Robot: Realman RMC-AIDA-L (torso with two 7-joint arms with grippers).
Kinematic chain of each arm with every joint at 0, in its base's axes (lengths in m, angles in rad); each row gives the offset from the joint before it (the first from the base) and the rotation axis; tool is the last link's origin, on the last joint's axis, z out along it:
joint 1: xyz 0 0 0.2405 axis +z
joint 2: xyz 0 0 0 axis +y
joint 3: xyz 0 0 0.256 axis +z
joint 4: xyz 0 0 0 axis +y
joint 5: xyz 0 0 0.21 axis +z
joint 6: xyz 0 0 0 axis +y
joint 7: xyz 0 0 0.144 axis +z
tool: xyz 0 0 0
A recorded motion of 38 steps. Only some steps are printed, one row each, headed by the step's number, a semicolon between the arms.
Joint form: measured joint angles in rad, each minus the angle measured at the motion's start. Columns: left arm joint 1, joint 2, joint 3, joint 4, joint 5, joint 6, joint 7; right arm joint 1, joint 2, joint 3, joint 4, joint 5, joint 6, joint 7.
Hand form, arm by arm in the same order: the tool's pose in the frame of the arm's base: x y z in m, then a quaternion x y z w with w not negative. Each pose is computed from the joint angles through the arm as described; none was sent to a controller.
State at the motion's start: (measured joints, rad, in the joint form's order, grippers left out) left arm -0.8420 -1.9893 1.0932 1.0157 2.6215 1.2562 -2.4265; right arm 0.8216 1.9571 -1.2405 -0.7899 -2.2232 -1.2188 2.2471
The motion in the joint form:
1: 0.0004 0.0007 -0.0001 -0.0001 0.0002 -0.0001 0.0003; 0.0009 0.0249 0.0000 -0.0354 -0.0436 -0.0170 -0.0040
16: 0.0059 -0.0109 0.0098 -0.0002 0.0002 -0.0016 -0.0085; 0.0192 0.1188 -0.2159 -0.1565 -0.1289 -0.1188 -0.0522
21: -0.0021 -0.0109 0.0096 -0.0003 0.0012 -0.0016 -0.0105; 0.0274 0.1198 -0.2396 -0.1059 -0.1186 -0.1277 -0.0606
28: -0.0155 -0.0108 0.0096 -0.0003 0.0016 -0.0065 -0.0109; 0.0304 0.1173 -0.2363 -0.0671 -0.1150 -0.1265 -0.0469
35: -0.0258 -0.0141 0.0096 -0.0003 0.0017 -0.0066 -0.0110; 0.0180 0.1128 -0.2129 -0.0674 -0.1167 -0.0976 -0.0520
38: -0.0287 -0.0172 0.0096 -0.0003 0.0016 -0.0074 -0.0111; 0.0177 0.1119 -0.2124 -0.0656 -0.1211 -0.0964 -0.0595
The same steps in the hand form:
1: -0.1768 0.4496 0.0506 -0.89629 -0.31605 0.08626 0.29890; 0.1782 0.4224 -0.0091 -0.93988 0.29913 -0.03391 0.16125
16: -0.1772 0.4467 0.0439 -0.89677 -0.31998 0.08670 0.29307; 0.1405 0.3821 -0.0635 -0.97624 0.15828 -0.12763 0.07488
21: -0.1738 0.4482 0.0440 -0.89762 -0.31731 0.08562 0.29371; 0.1487 0.3754 -0.0715 -0.97447 0.16472 -0.14333 0.05222
28: -0.1676 0.4511 0.0443 -0.89930 -0.31074 0.08260 0.29644; 0.1567 0.3738 -0.0734 -0.97010 0.18642 -0.14836 0.04622
35: -0.1625 0.4523 0.0428 -0.90132 -0.30634 0.08050 0.29546; 0.1609 0.3795 -0.0689 -0.96925 0.19448 -0.13624 0.06458
38: -0.1608 0.4524 0.0415 -0.90213 -0.30518 0.07928 0.29452; 0.1621 0.3798 -0.0685 -0.96951 0.19118 -0.13861 0.06543

